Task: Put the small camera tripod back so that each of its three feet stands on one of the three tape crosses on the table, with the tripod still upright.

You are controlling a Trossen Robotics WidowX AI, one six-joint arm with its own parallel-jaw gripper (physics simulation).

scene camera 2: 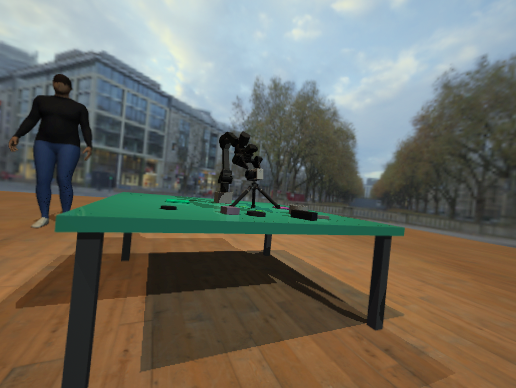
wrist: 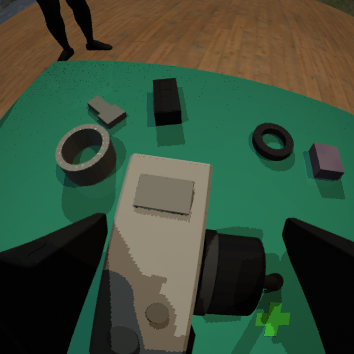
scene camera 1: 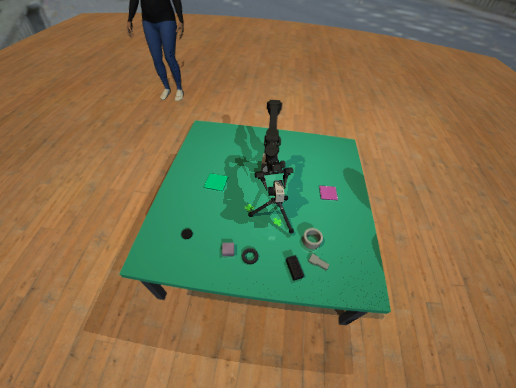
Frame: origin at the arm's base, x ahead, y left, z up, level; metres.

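Seen in the pictures: gripper, fingertip midpoint: (scene camera 2: 254,169) (wrist: 199,226) (scene camera 1: 275,189); arm's base, origin of the base link: (scene camera 2: 224,192).
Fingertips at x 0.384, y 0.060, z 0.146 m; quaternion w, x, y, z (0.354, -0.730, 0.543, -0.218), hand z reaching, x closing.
Note:
Offsets run from my fingertips to a thing's middle. "*": to the spot under its first point.
The tripod, with a pale camera on its head (scene camera 1: 279,192) (scene camera 2: 253,188) (wrist: 162,240), stands upright on the green table. Its lens faces left in scene view 1. My gripper (scene camera 1: 275,184) (wrist: 199,226) is open and empty, its fingers apart on either side of the camera head without gripping it. One green cross {dx -0.029, dy -0.134, dz -0.221 m} (scene camera 1: 249,207) (wrist: 272,319) lies just behind the left foot {* dx +0.029, dy -0.117, dz -0.203 m} (scene camera 1: 250,214) (wrist: 275,281), uncovered. A second cross {dx +0.037, dy +0.037, dz -0.221 m} (scene camera 1: 277,221) lies left of the front-right foot {* dx +0.105, dy +0.114, dz -0.179 m} (scene camera 1: 291,230). The third cross cannot be made out.
A grey ring {dx +0.123, dy +0.230, dz -0.197 m} (scene camera 1: 313,247) (wrist: 97,172), grey piece {dx +0.245, dy +0.271, dz -0.214 m} (scene camera 1: 318,261), black box {dx +0.298, dy +0.149, dz -0.204 m} (scene camera 1: 295,268) (wrist: 166,100), black ring {dx +0.271, dy -0.075, dz -0.213 m} (scene camera 1: 250,262) and pink block {dx +0.259, dy -0.189, dz -0.207 m} (scene camera 1: 228,248) (wrist: 326,161) lie toward the front. A black disc {dx +0.210, dy -0.425, dz -0.216 m} (scene camera 1: 187,233) lies left. Green {dx -0.180, dy -0.371, dz -0.216 m} (scene camera 1: 216,182) and magenta squares {dx -0.234, dy +0.330, dz -0.216 m} (scene camera 1: 328,193) flank the tripod.

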